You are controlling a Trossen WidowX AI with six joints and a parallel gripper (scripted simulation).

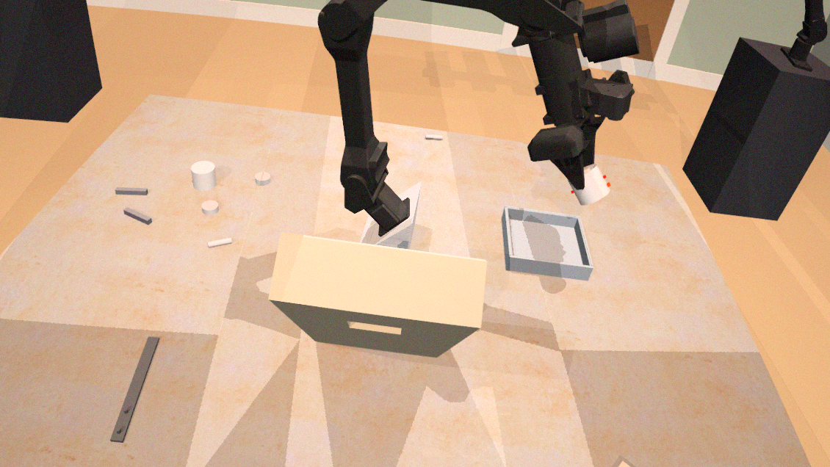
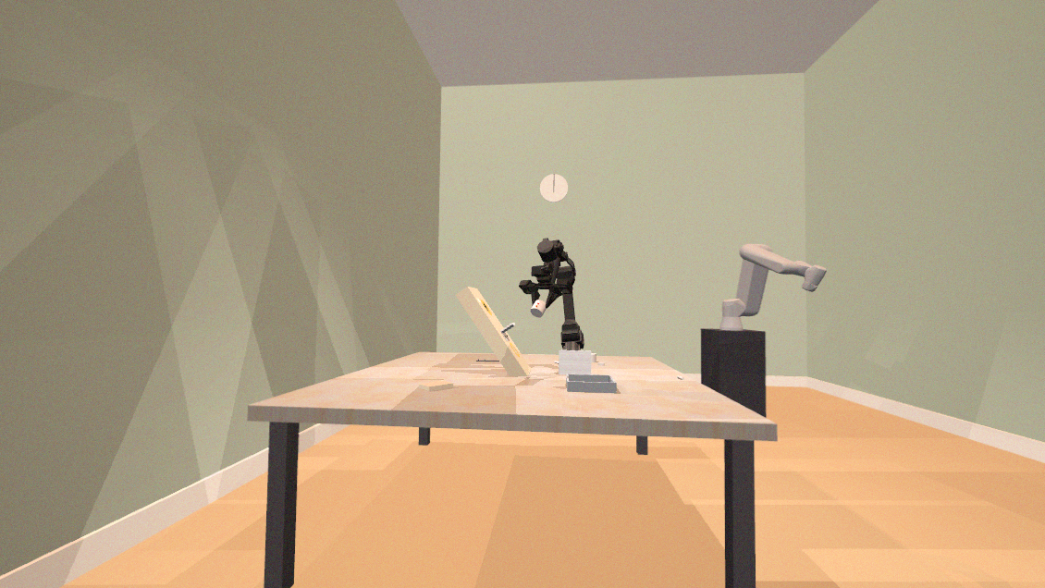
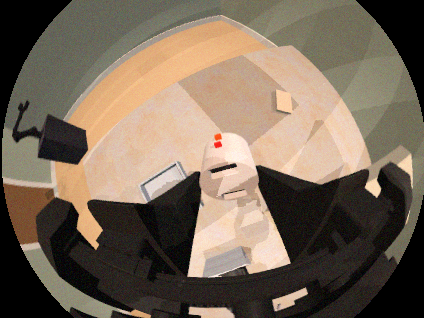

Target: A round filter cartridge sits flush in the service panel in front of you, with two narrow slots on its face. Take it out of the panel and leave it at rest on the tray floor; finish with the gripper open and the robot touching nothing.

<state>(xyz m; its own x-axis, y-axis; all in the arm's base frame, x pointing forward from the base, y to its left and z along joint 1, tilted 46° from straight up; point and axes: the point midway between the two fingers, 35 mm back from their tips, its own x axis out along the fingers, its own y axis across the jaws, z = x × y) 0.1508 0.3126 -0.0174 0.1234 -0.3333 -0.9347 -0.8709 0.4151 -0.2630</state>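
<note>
The grey tray lies 250 mm below my gripper tip, 170 mm behind it and 40 mm to the left of it. From my gripper tip the other things lie so: tan service panel 260 mm to the right, 180 mm ahead, 80 mm below; then round filter cartridge right at my gripper tip.
</note>
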